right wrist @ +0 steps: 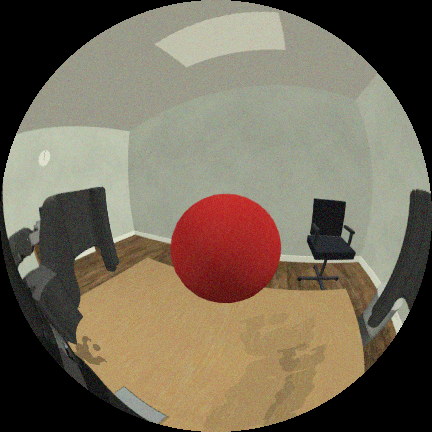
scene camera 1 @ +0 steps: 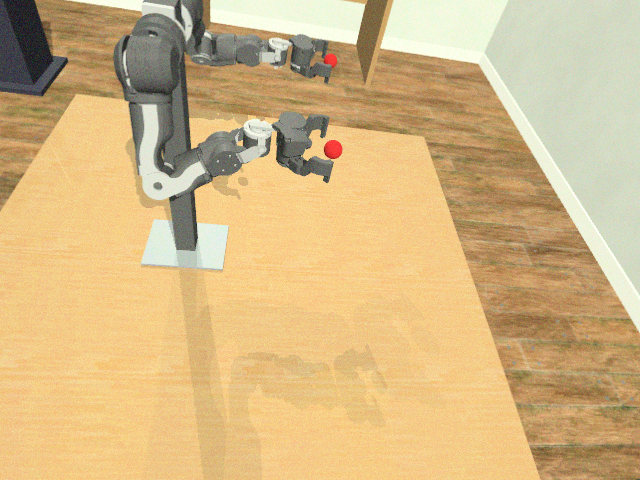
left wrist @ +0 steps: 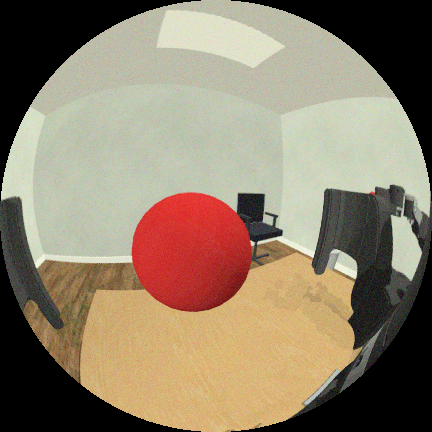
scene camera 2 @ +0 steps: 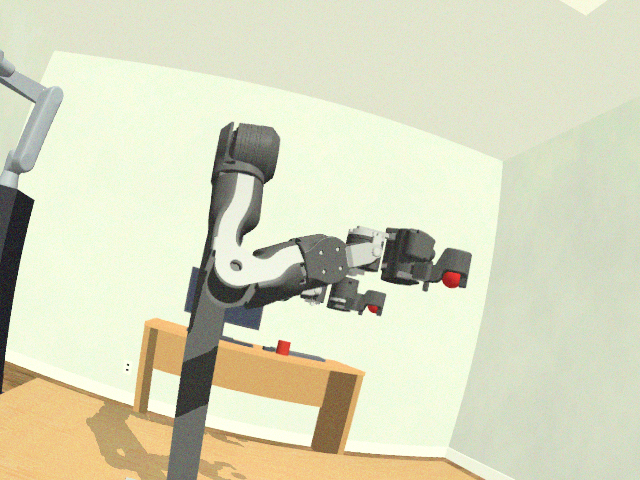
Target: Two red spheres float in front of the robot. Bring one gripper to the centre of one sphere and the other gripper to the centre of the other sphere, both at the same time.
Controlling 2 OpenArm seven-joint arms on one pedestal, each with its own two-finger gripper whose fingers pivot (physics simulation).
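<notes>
Two red spheres float in the air. My left gripper point(scene camera 1: 326, 63) point(left wrist: 189, 295) is open. The upper sphere point(scene camera 1: 330, 60) point(scene camera 2: 372, 308) point(left wrist: 192, 252) is between its spread fingers, near the tips, a little left of centre in the left wrist view. My right gripper point(scene camera 1: 325, 153) point(right wrist: 244, 294) is open. The lower sphere point(scene camera 1: 332, 149) point(scene camera 2: 451, 279) point(right wrist: 226, 248) is at its finger opening, slightly out toward the tips in scene camera 1 and a little right of centre in the right wrist view. In scene camera 2, a finger covers part of each sphere. Exact depth is hard to tell.
A wooden table top point(scene camera 1: 330, 248) lies below the arms, with the pedestal's pale base plate point(scene camera 1: 211, 245) on it. A desk point(scene camera 2: 268, 379) with a red cup point(scene camera 2: 282, 347) stands behind. An office chair point(left wrist: 265, 231) point(right wrist: 330, 246) stands by the far wall.
</notes>
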